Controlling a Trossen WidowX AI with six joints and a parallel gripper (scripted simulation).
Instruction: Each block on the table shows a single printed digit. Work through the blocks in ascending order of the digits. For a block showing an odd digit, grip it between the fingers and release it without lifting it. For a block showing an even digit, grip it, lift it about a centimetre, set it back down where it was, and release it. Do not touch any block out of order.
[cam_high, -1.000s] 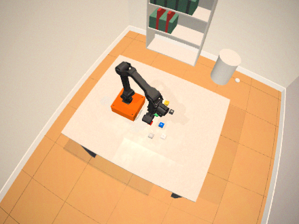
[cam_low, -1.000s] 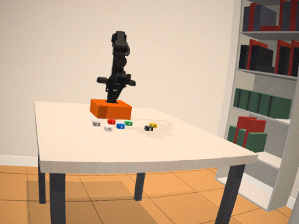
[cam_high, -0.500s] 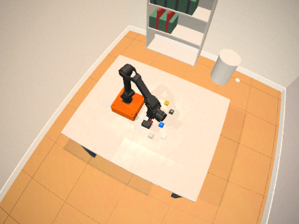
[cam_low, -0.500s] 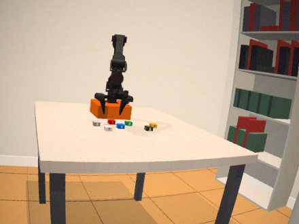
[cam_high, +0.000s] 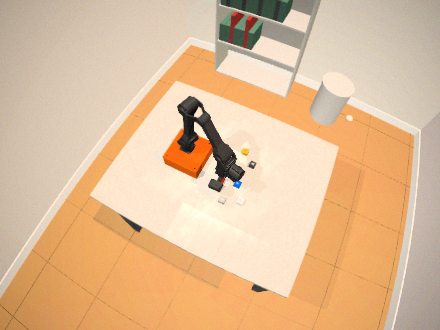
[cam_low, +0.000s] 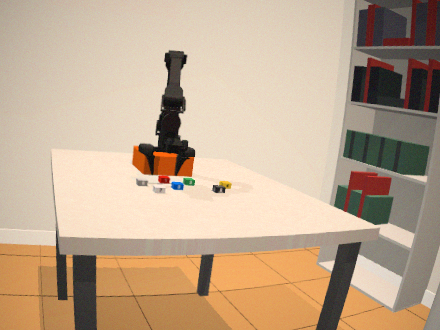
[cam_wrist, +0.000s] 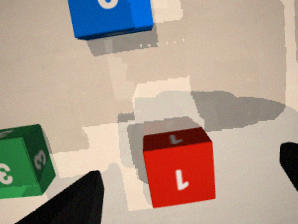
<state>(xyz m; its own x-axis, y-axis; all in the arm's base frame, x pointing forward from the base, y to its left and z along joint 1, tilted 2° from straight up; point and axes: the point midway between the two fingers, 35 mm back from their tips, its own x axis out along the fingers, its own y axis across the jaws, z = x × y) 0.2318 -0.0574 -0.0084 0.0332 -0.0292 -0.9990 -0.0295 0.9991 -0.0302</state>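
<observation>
My gripper tip is now 1 cm past the red block and 1 cm above it. From my gripper tip the other things lie so: grey block (5 cm ahead, 9 cm to the right, 1 cm below); then green block (9 cm to the left, 1 cm below); then blue block (8 cm ahead, 3 cm to the left, 1 cm below).
</observation>
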